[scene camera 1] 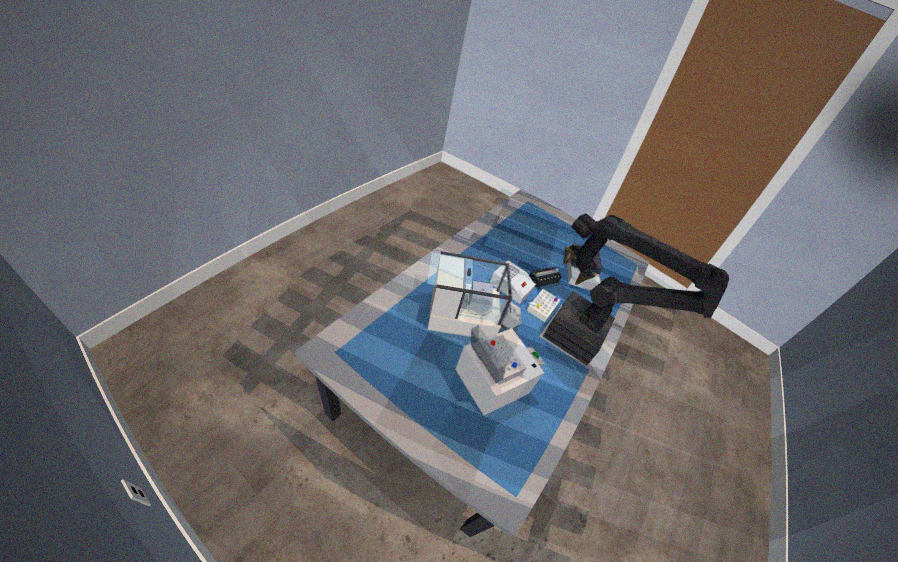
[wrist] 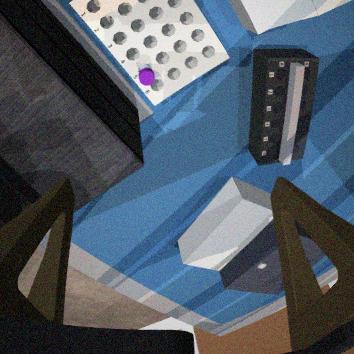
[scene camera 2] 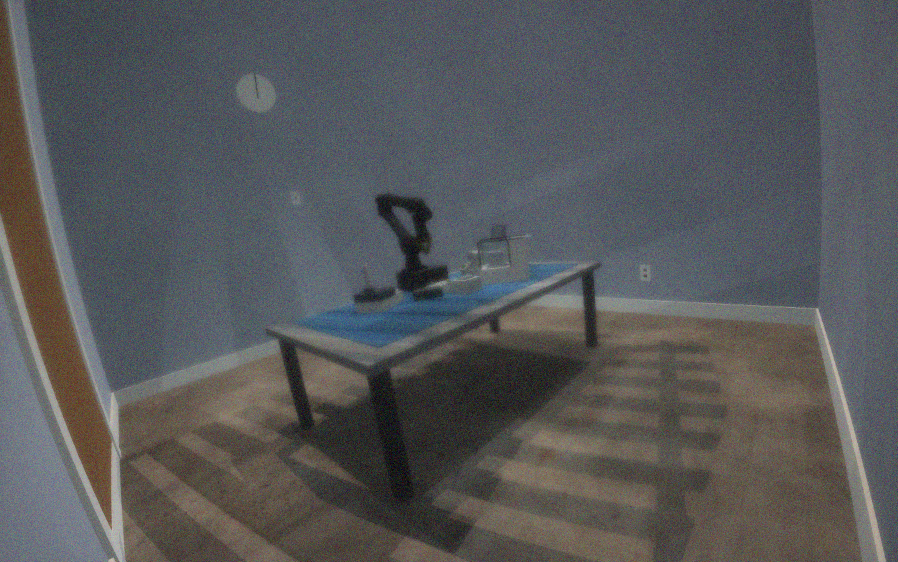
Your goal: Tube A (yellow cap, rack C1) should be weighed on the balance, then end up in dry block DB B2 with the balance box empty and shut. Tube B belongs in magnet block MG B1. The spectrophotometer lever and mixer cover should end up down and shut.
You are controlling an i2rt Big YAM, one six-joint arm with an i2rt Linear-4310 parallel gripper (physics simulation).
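My gripper is open, with nothing between its fingers. It is above the white and dark lever unit, partly hidden by the right finger in the wrist view; its lever cannot be made out. The white rack holds a purple-capped tube; a yellow cap also shows at the rack in scene camera 1. A black block with a pale bar stands beside the rack. The balance box has clear panels and dark edges; its contents are unclear.
A white box with a sloping grey top bearing red and blue spots stands near the balance. A white device with a red spot stands between the balance and the black block. The arm's dark base is beside the rack.
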